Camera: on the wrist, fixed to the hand. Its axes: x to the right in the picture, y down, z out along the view.
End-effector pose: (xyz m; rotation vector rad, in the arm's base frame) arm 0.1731 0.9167 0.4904 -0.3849 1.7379 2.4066
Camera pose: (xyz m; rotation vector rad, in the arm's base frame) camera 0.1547 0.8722 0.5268 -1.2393 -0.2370 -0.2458
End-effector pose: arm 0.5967 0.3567 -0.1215 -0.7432 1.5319 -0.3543
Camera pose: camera 0.5563 0.3837 -0.1573 1.8257 0.9791 1.9075
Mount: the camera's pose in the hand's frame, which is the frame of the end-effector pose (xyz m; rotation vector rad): 0.0083 0.0522 -0.0292 -0.1165 -0.0197 3.0943
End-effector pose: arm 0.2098 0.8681 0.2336 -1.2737 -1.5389 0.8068
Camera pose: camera 0.2550 0.8864 0.1980 1.7051 -1.2753 -1.1970
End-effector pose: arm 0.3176 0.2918 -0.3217 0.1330 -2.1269 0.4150
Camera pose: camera 0.3229 0.3513 -0.3127 2.5143 0.2368 -1.2468
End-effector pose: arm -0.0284 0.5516 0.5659 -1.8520 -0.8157 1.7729
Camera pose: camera 0.0063 0.5217 0.5266 0.7109 -1.4416 -0.5221
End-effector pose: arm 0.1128 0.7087 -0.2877 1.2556 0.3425 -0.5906
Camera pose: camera 0.1524 0.7446 -0.2597 0.3690 -1.4955 1.9828
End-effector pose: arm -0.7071 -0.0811 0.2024 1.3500 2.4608 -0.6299
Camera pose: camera -0.6680 -0.0360 0.2115 2.3265 -1.1979 0.4264
